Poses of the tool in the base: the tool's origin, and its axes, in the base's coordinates. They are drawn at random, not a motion.
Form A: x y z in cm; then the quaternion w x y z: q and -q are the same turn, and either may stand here.
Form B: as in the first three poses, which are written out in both.
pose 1, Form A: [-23.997 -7.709 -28.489 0.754 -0.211 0.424 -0.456]
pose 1, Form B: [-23.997 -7.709 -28.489 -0.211 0.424 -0.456 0.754]
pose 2, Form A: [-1.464 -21.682 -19.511 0.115 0.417 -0.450 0.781]
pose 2, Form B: [-1.464 -21.682 -19.511 0.417 -0.450 0.781 0.115]
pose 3, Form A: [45.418 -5.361 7.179 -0.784 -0.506 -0.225 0.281]
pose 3, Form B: [45.418 -5.361 7.179 0.506 0.225 -0.281 0.784]
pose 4, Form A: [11.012 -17.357 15.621 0.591 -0.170 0.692 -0.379]
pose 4, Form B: [11.012 -17.357 15.621 -0.170 0.692 -0.379 0.591]
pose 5, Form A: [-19.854 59.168 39.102 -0.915 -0.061 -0.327 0.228]
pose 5, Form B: [-19.854 59.168 39.102 0.061 0.327 -0.228 0.915]
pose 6, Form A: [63.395 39.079 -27.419 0.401 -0.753 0.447 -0.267]
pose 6, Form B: [63.395 39.079 -27.419 -0.753 0.447 -0.267 0.401]
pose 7, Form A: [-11.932 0.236 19.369 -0.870 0.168 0.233 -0.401]
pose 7, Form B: [-11.932 0.236 19.369 -0.168 -0.233 0.401 0.870]
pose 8, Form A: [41.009 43.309 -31.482 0.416 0.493 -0.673 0.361]
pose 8, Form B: [41.009 43.309 -31.482 0.493 -0.673 0.361 0.416]
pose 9, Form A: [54.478 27.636 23.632 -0.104 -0.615 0.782 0.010]
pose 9, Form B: [54.478 27.636 23.632 0.615 -0.782 -0.010 0.104]
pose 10, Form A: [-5.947 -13.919 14.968 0.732 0.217 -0.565 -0.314]
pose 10, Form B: [-5.947 -13.919 14.968 0.217 -0.565 -0.314 0.732]
